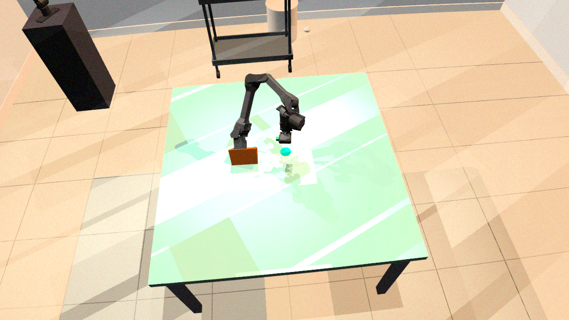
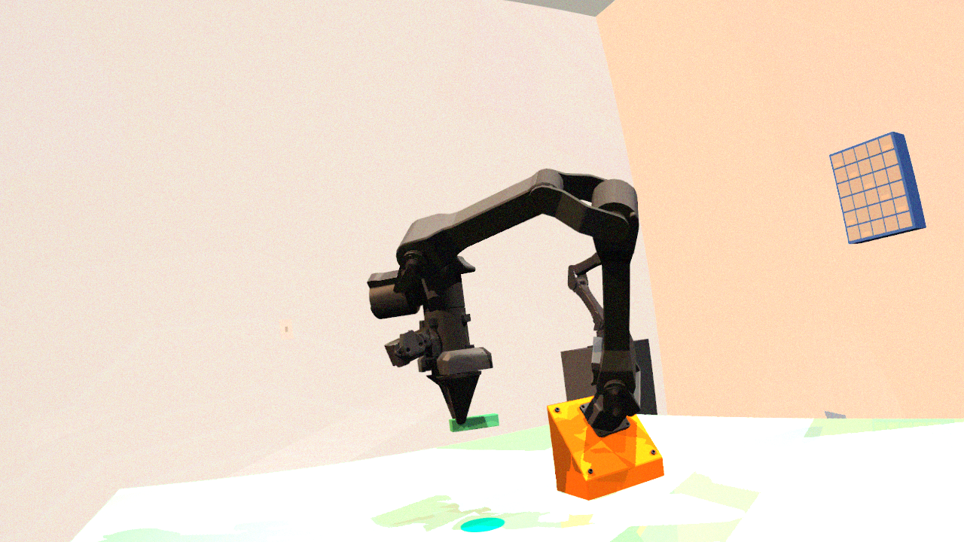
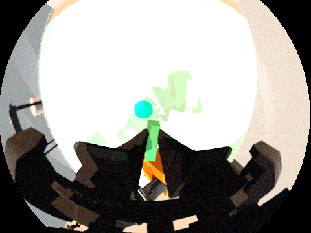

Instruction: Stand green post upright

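My gripper tip is 14 cm above the cyan circle and 2 cm to the right of it. Also, from my gripper tip: green post 2 cm behind.
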